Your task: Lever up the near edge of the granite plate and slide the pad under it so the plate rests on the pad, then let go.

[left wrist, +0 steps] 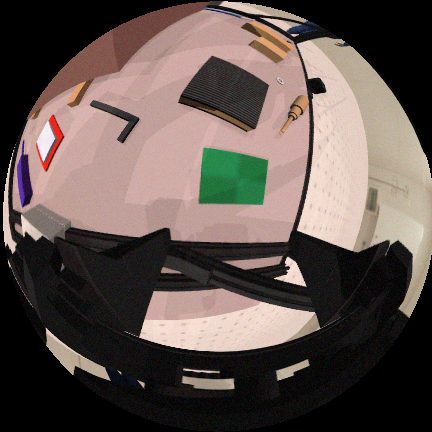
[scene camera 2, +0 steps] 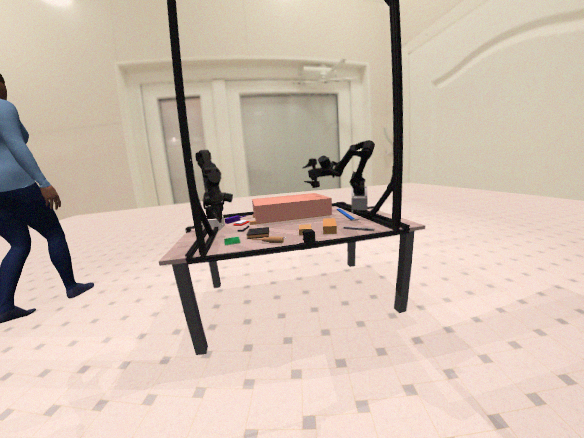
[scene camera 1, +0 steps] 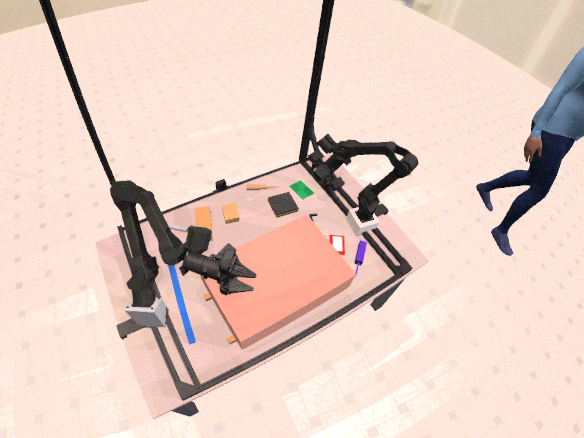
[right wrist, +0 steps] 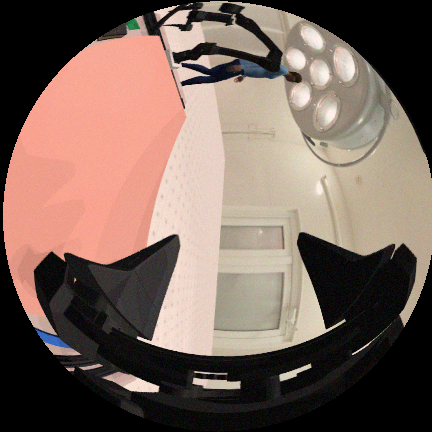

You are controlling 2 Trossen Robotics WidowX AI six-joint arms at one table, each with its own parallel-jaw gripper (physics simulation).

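Where they show: left gripper, between the fingertips: (left wrist: 232, 235) (scene camera 2: 220, 221) (scene camera 1: 317, 179); right gripper, between the fingertips: (scene camera 2: 303, 174) (scene camera 1: 255, 283) (right wrist: 241, 239); left arm's base, origin of its link: (scene camera 2: 212, 217) (scene camera 1: 364, 215) (right wrist: 175, 57); right arm's base, origin of its link: (scene camera 2: 359, 192) (scene camera 1: 143, 302).
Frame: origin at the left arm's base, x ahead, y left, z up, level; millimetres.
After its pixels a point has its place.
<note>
The granite plate, a large thick salmon slab (scene camera 1: 285, 265) {x 419, y 146, z 57 mm} (scene camera 2: 292, 209) {x 469, y 6, z 14 mm} (left wrist: 95, 55) (right wrist: 100, 125) {x 484, y 155, z 57 mm}, lies flat with wooden strips (scene camera 1: 231, 340) {x 667, y 313, z -44 mm} (left wrist: 79, 93) showing at its underside. The likely pad, a square black ribbed block with a tan underside (scene camera 1: 283, 204) {x 293, y -187, z -42 mm} (scene camera 2: 258, 232) {x 297, y -229, z -41 mm} (left wrist: 227, 90) {x 276, y -195, z -41 mm}, lies on the table apart from the slab. My left gripper (scene camera 1: 324, 171) {x 122, y -228, z 28 mm} (left wrist: 232, 235) {x 122, y -228, z 28 mm} is open and empty, above the side rail, away from the slab. My right gripper (scene camera 1: 254, 282) {x 560, y 245, z 199 mm} (scene camera 2: 305, 174) {x 560, y 245, z 199 mm} (right wrist: 241, 239) {x 560, y 245, z 199 mm} is open and empty, high above the slab.
A green sheet (scene camera 1: 301, 190) {x 177, y -258, z -61 mm} (left wrist: 233, 176) {x 174, y -257, z -62 mm} and a tan-handled tool (scene camera 1: 256, 187) {x 375, y -316, z -42 mm} (left wrist: 297, 107) {x 355, y -316, z -42 mm} lie near the pad. Beside the slab are a black L-shaped piece (left wrist: 131, 120) {x 193, y -109, z -56 mm}, a red-framed card (scene camera 1: 337, 244) {x 154, y 69, z -49 mm}, a purple tool (scene camera 1: 360, 252) {x 88, y 142, z -33 mm}, a blue bar (scene camera 1: 181, 302) {x 801, y 123, z -56 mm} and tan blocks (scene camera 1: 230, 212) {x 524, y -204, z -33 mm}.
</note>
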